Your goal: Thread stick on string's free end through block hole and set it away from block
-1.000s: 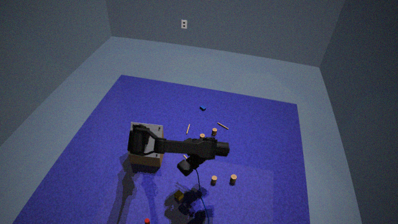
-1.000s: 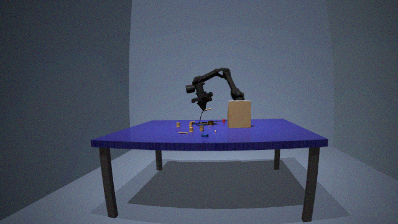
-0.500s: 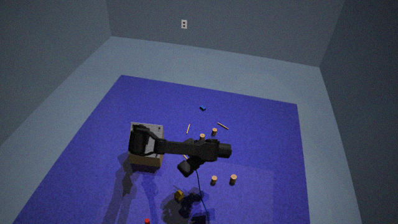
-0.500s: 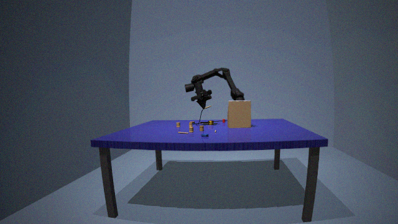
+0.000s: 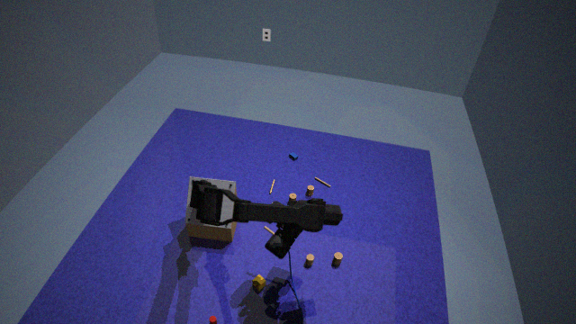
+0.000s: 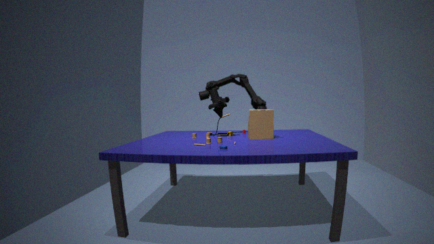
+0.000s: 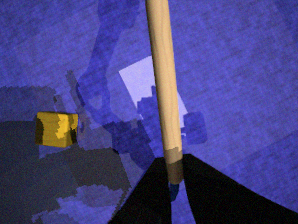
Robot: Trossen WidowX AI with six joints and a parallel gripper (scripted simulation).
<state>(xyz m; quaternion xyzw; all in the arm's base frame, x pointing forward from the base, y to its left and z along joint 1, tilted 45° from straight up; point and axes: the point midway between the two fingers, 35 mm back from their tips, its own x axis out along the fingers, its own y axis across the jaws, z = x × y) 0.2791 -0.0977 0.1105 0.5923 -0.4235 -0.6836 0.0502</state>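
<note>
Now: gripper tip 10 mm past the thin wooden stick, 10 mm to the right of it and 10 mm below it. Round my gripper tip: red object 180 mm behind, 230 mm to the right, 120 mm below; then yellow wooden block 60 mm behind, 80 mm to the right, 120 mm below; then round wooden button 90 mm ahead, 230 mm to the right, 130 mm below.
</note>
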